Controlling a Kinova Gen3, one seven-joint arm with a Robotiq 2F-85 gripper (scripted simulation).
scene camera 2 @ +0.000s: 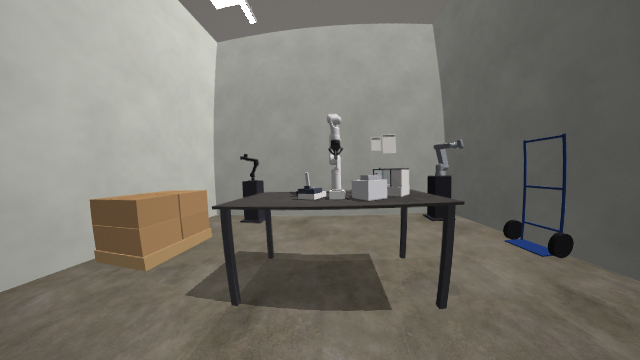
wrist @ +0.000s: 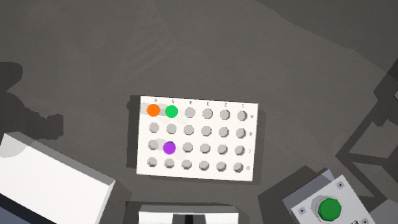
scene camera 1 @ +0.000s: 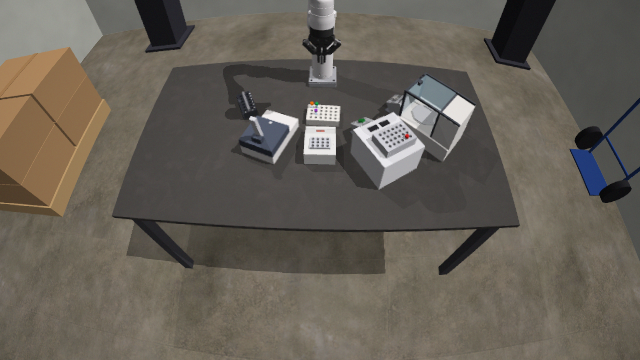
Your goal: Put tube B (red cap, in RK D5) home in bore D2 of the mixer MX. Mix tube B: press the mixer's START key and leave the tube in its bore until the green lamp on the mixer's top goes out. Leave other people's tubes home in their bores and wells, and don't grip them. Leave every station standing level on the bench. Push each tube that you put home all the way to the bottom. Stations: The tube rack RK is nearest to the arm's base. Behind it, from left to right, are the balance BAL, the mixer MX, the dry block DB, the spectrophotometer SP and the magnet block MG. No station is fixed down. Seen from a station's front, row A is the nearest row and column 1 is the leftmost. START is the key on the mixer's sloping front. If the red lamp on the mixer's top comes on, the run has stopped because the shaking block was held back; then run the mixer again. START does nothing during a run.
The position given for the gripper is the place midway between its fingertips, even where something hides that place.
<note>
In view: the gripper [scene camera 1: 321, 63], a balance BAL [scene camera 1: 425, 101], a dry block DB [scene camera 1: 325, 154], a tube rack RK [wrist: 198, 122], a spectrophotometer SP [scene camera 1: 276, 134] and a grey mixer block [scene camera 1: 387, 148].
</note>
